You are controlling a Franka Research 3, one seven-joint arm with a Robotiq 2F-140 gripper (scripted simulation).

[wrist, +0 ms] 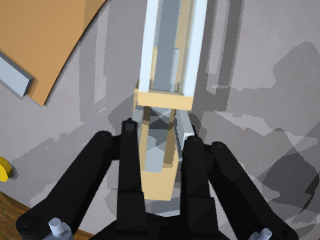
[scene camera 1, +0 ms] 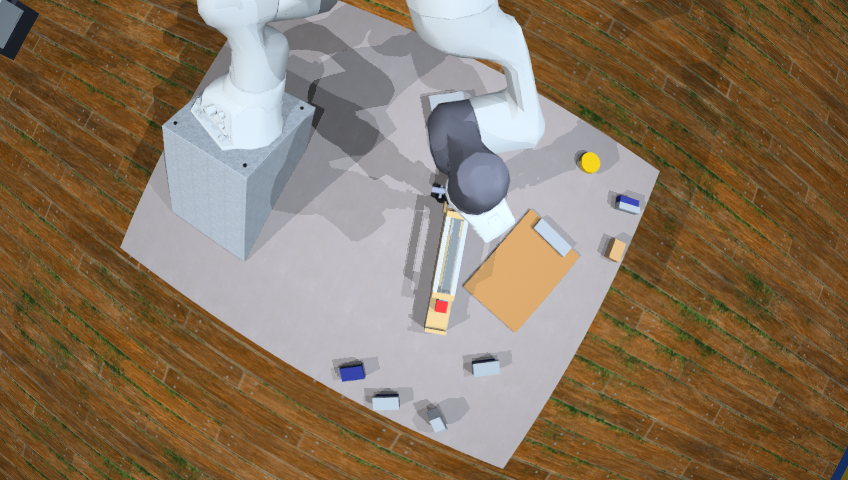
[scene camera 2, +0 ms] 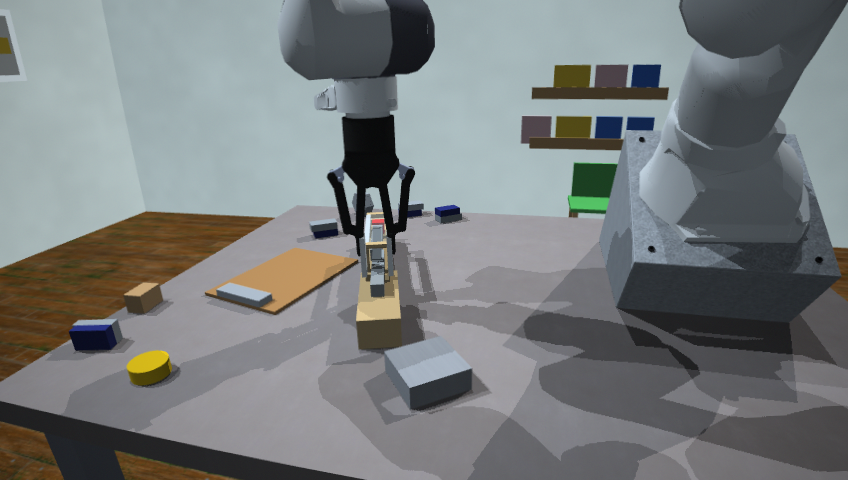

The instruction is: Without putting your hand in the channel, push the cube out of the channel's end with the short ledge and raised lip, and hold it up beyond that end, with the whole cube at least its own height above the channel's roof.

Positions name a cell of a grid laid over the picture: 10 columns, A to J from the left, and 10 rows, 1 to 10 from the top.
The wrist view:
gripper: E5
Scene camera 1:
orange board: G6
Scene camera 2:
gripper: E6
yellow disc: B8
grey block: F8
orange board: D6
tan block: B7
